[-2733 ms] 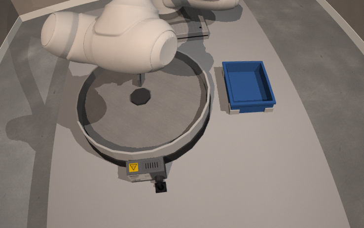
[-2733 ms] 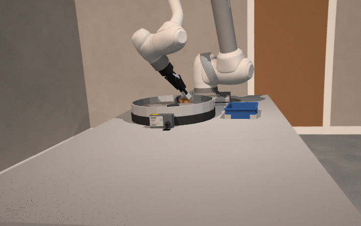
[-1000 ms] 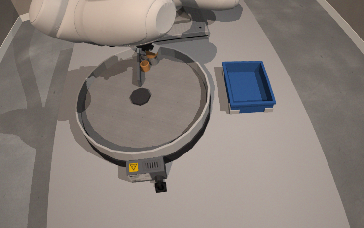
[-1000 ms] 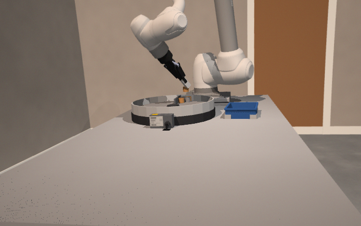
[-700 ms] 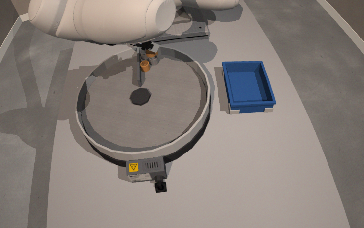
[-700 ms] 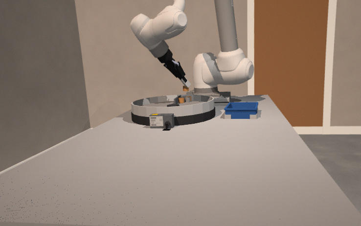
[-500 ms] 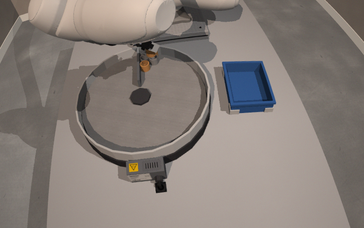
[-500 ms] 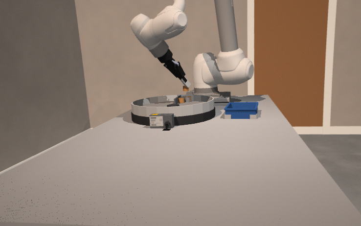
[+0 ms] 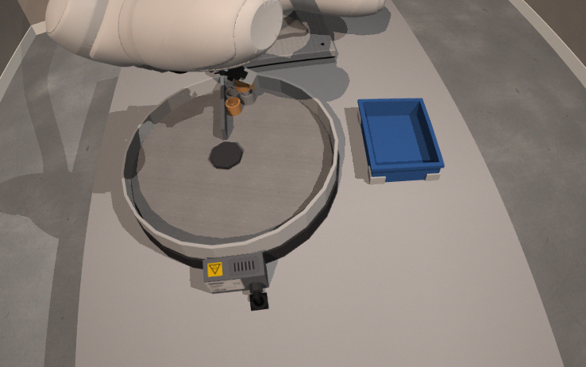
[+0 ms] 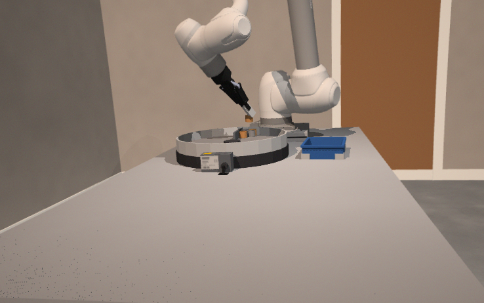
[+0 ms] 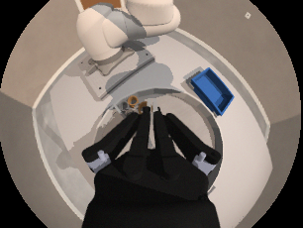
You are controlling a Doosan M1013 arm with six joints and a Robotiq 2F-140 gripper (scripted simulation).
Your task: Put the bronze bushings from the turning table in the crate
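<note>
The blue crate lies 13 cm ahead of my hand, 28 cm to the left of it and 15 cm below it.
</note>
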